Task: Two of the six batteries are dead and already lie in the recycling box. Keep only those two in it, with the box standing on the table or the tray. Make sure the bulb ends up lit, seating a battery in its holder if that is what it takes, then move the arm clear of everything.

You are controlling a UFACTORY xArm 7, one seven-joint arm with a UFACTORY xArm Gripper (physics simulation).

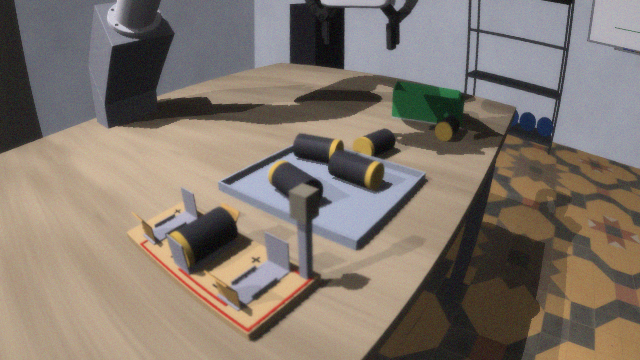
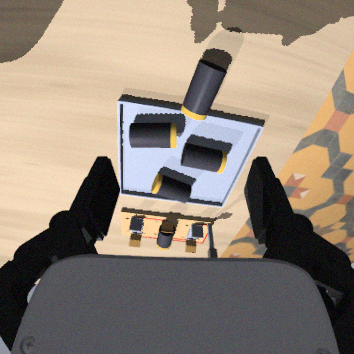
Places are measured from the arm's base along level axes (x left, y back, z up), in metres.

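Pixels of known places: gripper, fingertip midpoint: (image 1: 360,46) (image 2: 180,172); arm's base, origin of the base link: (image 1: 134,18).
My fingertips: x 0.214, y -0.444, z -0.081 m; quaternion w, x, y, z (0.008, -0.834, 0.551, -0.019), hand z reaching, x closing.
Observation:
For each thing: its top centre in the pictures, then the offset to it from my fingertips. "spot": a spot on its surface instead.
- green box, middle of its top: (image 1: 429,89) dx +0.266, dy +0.037, dz -0.105 m
- tray, middle of its top: (image 1: 325,176) (image 2: 181,164) dx -0.110, dy -0.045, dz -0.153 m
- sixth battery, middle of its top: (image 1: 198,221) (image 2: 164,243) dx -0.297, dy -0.083, dz -0.119 m
- bulb, middle of its top: (image 1: 303,190) (image 2: 212,259) dx -0.244, dy -0.166, dz -0.073 m
- holder board, surface spot: (image 1: 240,255) spot: dx -0.272, dy -0.107, dz -0.155 m
- bulb's post, middle of its top: (image 1: 304,216) dx -0.244, dy -0.166, dz -0.095 m
My gripper (image 1: 359,42) (image 2: 180,172) is open and empty, high above the table. The green box (image 1: 425,105) is at the far right of the table; its exact tilt is unclear. One battery (image 1: 446,129) lies on the table against its near side. Another battery (image 1: 375,142) (image 2: 204,90) lies on the table at the tray's far edge. Three batteries (image 1: 356,169) (image 1: 318,147) (image 1: 295,181) lie in the tray (image 1: 350,220) (image 2: 137,175). A sixth battery (image 1: 207,236) (image 2: 165,238) lies in the middle holder; the outer two holders are empty. The bulb (image 1: 303,202) looks dull and unlit.
The holder board (image 1: 240,255) (image 2: 151,231) stands on the table near the tray, with the bulb's post (image 1: 304,250) rising at its right corner. The table's right edge runs close by the tray. The arm's base (image 1: 130,75) stands at the back left.

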